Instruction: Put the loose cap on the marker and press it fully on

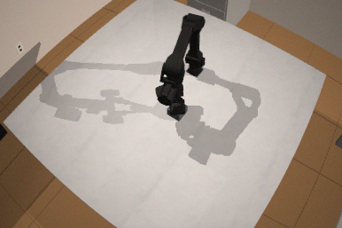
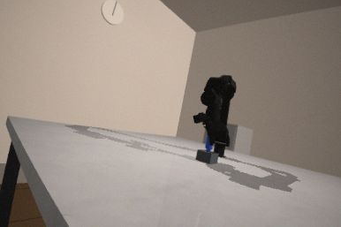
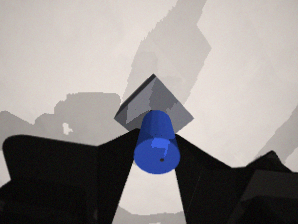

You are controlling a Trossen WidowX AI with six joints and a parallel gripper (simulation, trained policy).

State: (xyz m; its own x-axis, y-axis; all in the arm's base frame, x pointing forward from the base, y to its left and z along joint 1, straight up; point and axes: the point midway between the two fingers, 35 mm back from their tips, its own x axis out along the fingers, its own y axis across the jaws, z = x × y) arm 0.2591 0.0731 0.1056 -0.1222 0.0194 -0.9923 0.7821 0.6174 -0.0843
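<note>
My gripper tip is now 10 mm below the blue cap. From my gripper tip the other things lie so: grey holder block (50 mm below).
</note>
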